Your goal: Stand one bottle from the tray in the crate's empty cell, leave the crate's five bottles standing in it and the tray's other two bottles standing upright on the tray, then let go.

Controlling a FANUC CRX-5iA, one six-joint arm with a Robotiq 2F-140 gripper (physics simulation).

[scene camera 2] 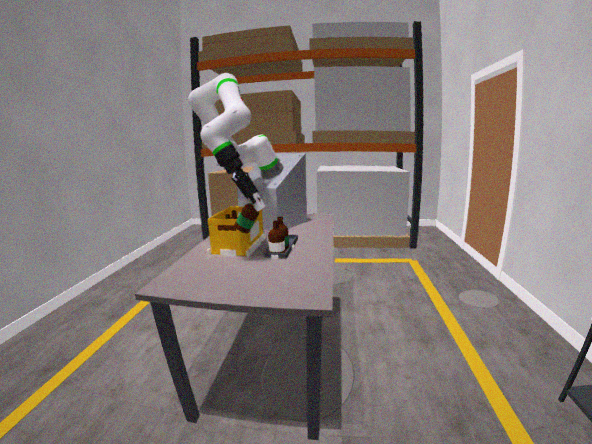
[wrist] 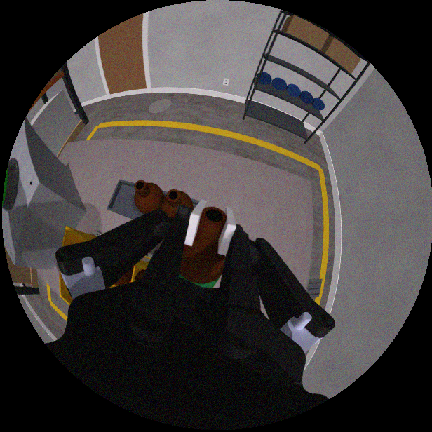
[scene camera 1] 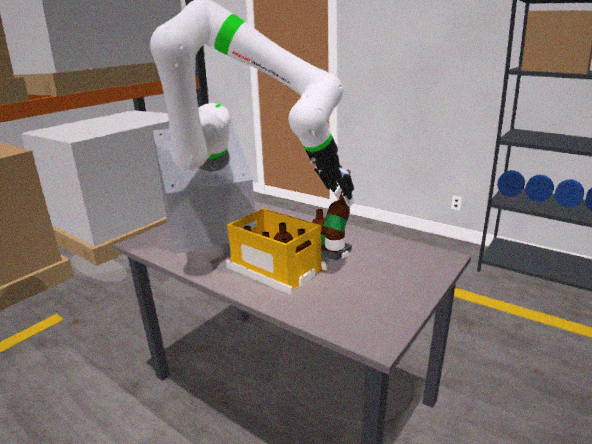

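Where they show: gripper, fingertip midpoint: point(scene camera 2: 261, 209) point(scene camera 1: 347, 203); arm's base, link origin: point(scene camera 2: 272, 171) point(scene camera 1: 211, 157).
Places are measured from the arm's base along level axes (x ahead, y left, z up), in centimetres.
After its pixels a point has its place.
Observation:
My gripper point(scene camera 1: 343, 194) @(y -6.7, x 59.6, z -10.5 cm) point(scene camera 2: 257, 201) @(y -6.7, x 59.6, z -10.5 cm) point(wrist: 212, 214) is shut on the neck of a brown bottle with a green band point(scene camera 1: 336, 222) @(y -16.6, x 59.0, z -13.7 cm) point(scene camera 2: 246, 220) @(y -13.2, x 61.4, z -14.6 cm) point(wrist: 202, 262). The bottle hangs tilted off the table, its base toward the crate in scene camera 2. It overlaps the end wall of the yellow crate point(scene camera 1: 306, 261) @(y -23.0, x 50.5, z -26.7 cm) point(scene camera 2: 219, 241) @(y -27.8, x 49.1, z -27.1 cm) point(wrist: 75, 235) there. Brown bottles point(scene camera 1: 283, 233) @(y -16.8, x 39.3, z -20.7 cm) stand inside the crate; its empty cell cannot be made out. Two bottles, one white-labelled point(scene camera 1: 335, 244) @(y -4.4, x 54.6, z -28.4 cm) point(scene camera 2: 276, 241) @(y -1.1, x 56.9, z -26.0 cm) point(wrist: 177, 202) and one behind it point(scene camera 1: 319, 217) @(y 0.3, x 46.6, z -20.4 cm) point(scene camera 2: 285, 229) @(y 3.6, x 48.7, z -23.2 cm) point(wrist: 148, 198), stand upright on the dark tray point(scene camera 1: 347, 248) @(y -0.2, x 58.1, z -31.5 cm) point(scene camera 2: 294, 240) @(y 8.4, x 41.3, z -31.4 cm) point(wrist: 120, 201).
White strips point(scene camera 1: 260, 276) @(y -30.6, x 36.4, z -31.3 cm) edge the crate's base on the grey table point(scene camera 1: 380, 300) @(y -27.1, x 77.3, z -33.8 cm) point(scene camera 2: 235, 285) @(y -17.8, x 82.0, z -33.8 cm). The robot's grey pedestal point(scene camera 1: 205, 210) @(y -13.3, x 3.9, z -17.7 cm) stands at the table's far left in scene camera 1. The tray lies close beside the crate. A dark shelf rack point(scene camera 1: 490, 200) stands by the wall.

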